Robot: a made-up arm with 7 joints. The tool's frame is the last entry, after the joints.
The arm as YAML. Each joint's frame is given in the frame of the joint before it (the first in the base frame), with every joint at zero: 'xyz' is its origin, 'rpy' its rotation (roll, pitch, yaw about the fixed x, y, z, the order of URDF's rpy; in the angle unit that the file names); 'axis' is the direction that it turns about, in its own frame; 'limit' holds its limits. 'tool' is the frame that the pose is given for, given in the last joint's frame.
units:
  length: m
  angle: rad
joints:
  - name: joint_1
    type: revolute
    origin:
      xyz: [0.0, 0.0, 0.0]
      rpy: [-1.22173, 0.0, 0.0]
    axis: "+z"
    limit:
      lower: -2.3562
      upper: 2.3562
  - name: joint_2
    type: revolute
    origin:
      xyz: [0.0, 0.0, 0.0]
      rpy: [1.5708, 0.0, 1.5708]
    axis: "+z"
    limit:
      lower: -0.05
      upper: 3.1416
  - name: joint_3
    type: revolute
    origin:
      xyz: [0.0, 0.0, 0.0]
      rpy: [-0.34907, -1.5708, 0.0]
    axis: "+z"
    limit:
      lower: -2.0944
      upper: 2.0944
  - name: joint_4
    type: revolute
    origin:
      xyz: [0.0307, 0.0, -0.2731]
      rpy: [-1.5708, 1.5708, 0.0]
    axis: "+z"
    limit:
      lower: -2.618
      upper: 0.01
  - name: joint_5
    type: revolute
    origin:
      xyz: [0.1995, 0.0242, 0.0]
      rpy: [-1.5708, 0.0, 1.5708]
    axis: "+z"
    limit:
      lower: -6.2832
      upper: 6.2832
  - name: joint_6
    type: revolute
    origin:
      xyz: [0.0, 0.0, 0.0]
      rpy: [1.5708, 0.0, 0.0]
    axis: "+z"
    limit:
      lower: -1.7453
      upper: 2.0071
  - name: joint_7
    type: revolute
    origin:
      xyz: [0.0, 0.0, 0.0]
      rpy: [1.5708, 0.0, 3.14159]
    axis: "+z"
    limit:
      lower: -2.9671
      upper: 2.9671
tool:
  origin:
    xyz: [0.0, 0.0, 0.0]
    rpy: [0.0, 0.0, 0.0]
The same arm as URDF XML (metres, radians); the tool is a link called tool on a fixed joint. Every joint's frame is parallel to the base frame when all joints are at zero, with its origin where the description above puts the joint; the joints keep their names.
<robot name="arm">
<joint name="tool_joint" type="fixed"><parent link="link7"/><child link="tool"/><origin xyz="0 0 0" rpy="0 0 0"/></joint>
<joint name="joint_7" type="revolute"><parent link="link6"/><child link="link7"/><origin xyz="0 0 0" rpy="0 0 0"/><axis xyz="0 0 1"/><limit lower="-2.9671" upper="2.9671"/></joint>
<joint name="joint_6" type="revolute"><parent link="link5"/><child link="link6"/><origin xyz="0 0 0" rpy="0 0 0"/><axis xyz="0 1 0"/><limit lower="-1.7453" upper="2.0071"/></joint>
<joint name="joint_5" type="revolute"><parent link="link4"/><child link="link5"/><origin xyz="-0.0242 0 -0.1995" rpy="0 0 0"/><axis xyz="0 0 1"/><limit lower="-6.2832" upper="6.2832"/></joint>
<joint name="joint_4" type="revolute"><parent link="link3"/><child link="link4"/><origin xyz="0.0307 0 -0.2731" rpy="0 0 0"/><axis xyz="0 1 0"/><limit lower="-2.618" upper="0.01"/></joint>
<joint name="joint_3" type="revolute"><parent link="link2"/><child link="link3"/><origin xyz="0 0 0" rpy="0 0 0"/><axis xyz="0 0 1"/><limit lower="-2.0944" upper="2.0944"/></joint>
<joint name="joint_2" type="revolute"><parent link="link1"/><child link="link2"/><origin xyz="0 0 0" rpy="0 0 0"/><axis xyz="1 0 0"/><limit lower="-0.05" upper="3.1416"/></joint>
<joint name="joint_1" type="revolute"><parent link="base"/><child link="link1"/><origin xyz="0 0 0" rpy="0 0 0"/><axis xyz="0 0.9397 0.342"/><limit lower="-2.3562" upper="2.3562"/></joint>
<link name="base"/>
<link name="link1"/>
<link name="link2"/>
<link name="link3"/>
<link name="link4"/>
<link name="link5"/>
<link name="link6"/>
<link name="link7"/>
<link name="tool"/>
</robot>

